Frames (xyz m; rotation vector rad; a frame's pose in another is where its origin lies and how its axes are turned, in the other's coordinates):
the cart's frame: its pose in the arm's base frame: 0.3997 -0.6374 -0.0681 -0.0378 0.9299 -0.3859
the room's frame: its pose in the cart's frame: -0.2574 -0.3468 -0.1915 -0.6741 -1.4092 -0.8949
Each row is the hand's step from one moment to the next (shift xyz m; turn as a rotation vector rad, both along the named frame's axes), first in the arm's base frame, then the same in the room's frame.
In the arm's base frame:
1: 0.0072 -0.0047 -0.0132 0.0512 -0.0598 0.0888
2: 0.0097 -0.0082 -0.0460 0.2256 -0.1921 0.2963
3: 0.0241 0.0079 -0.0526 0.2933 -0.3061 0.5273
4: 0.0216 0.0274 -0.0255 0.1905 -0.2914 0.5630
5: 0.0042 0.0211 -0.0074 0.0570 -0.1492 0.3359
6: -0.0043 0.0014 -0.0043 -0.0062 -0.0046 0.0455
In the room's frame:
1: -0.0026 0.0133 -0.0081 0.1091 -0.0363 -0.0294
2: -0.0218 0.0369 -0.0210 0.4013 -0.0814 -0.0891
3: -0.0196 0.0546 -0.0071 0.6289 -0.2140 -0.1281
4: -0.0078 0.0378 0.0194 0.5761 -0.3080 -0.1070
5: -0.0067 0.0120 0.0181 0.2977 -0.2189 -0.0422
6: -0.0062 0.0002 -0.0001 0.0269 -0.0365 0.0087

